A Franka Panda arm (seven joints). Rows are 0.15 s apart.
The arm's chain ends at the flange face. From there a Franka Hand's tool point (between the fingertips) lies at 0.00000 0.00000 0.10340 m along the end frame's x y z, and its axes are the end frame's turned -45 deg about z.
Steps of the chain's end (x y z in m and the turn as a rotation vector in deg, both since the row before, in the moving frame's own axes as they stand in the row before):
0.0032 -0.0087 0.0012 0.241 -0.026 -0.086
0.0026 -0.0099 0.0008 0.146 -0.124 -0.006
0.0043 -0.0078 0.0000 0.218 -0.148 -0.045
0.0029 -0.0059 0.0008 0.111 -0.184 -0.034
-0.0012 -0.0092 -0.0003 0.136 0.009 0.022
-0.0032 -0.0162 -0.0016 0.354 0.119 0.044
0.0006 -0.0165 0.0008 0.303 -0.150 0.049
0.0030 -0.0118 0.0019 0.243 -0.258 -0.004
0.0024 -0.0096 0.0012 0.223 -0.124 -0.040
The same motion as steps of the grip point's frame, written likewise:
0.0087 -0.0042 0.0012 0.189 0.152 -0.086
0.0089 -0.0055 0.0008 0.191 0.016 -0.006
0.0086 -0.0029 0.0000 0.259 0.049 -0.045
0.0061 -0.0025 0.0008 0.209 -0.052 -0.034
0.0058 -0.0075 -0.0003 0.090 0.103 0.022
0.0098 -0.0140 -0.0016 0.166 0.334 0.044
0.0123 -0.0118 0.0008 0.320 0.108 0.049
0.0104 -0.0069 0.0019 0.354 -0.011 -0.004
0.0086 -0.0055 0.0012 0.245 0.070 -0.040

